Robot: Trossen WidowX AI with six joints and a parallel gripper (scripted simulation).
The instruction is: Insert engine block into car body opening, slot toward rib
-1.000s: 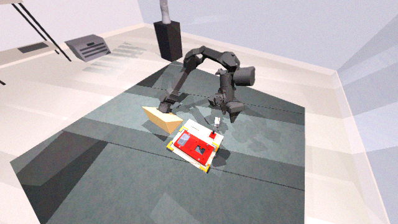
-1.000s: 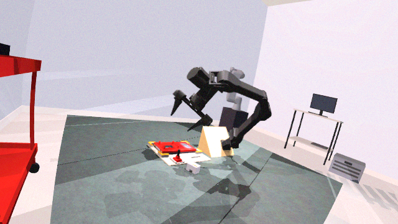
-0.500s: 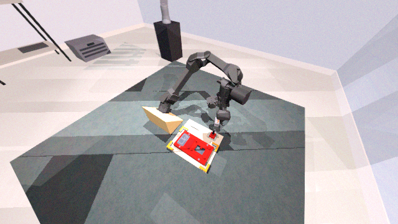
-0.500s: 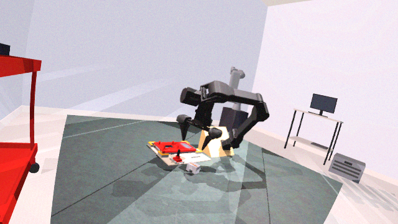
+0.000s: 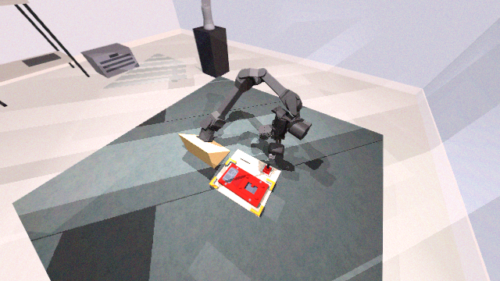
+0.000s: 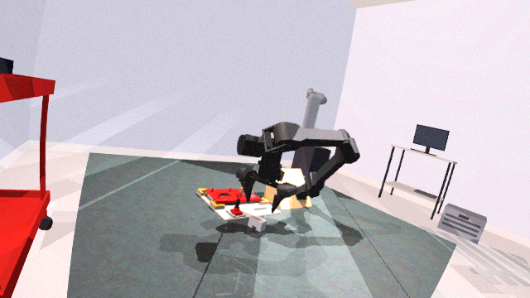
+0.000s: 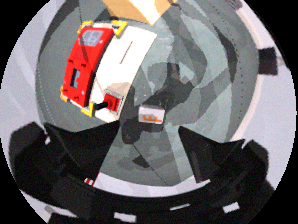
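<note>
My gripper tip is 60 mm above the engine block.
</note>
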